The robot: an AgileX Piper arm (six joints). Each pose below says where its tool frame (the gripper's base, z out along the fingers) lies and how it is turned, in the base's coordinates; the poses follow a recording.
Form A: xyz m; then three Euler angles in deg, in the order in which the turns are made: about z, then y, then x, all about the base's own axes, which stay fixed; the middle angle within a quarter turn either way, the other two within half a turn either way.
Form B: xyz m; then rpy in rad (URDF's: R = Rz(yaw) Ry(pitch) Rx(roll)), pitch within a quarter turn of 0, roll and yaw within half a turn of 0. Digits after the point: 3 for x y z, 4 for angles.
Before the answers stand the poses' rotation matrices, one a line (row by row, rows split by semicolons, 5 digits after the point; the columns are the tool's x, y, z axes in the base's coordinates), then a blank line. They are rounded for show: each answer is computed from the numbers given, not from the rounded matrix.
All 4 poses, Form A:
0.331, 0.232, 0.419, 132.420, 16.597, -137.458
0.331, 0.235, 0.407, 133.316, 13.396, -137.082
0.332, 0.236, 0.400, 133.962, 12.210, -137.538
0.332, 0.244, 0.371, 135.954, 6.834, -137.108
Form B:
-0.64646 -0.70746 0.28564; -0.41363 0.63958 0.64796; -0.64110 0.30073 -0.70609
-0.66736 -0.70779 0.23168; -0.42460 0.61718 0.66242; -0.61184 0.34370 -0.71240
-0.67848 -0.70352 0.21150; -0.43190 0.61489 0.65983; -0.59425 0.35634 -0.72104
-0.71367 -0.69030 0.11899; -0.45114 0.58291 0.67578; -0.53585 0.42861 -0.72743

0.331, 0.232, 0.419, 2.7390, 0.6959, -2.5724
0.331, 0.235, 0.407, 2.6921, 0.6584, -2.5749
0.332, 0.236, 0.400, 2.6826, 0.6363, -2.5747
0.332, 0.244, 0.371, 2.6091, 0.5655, -2.5779

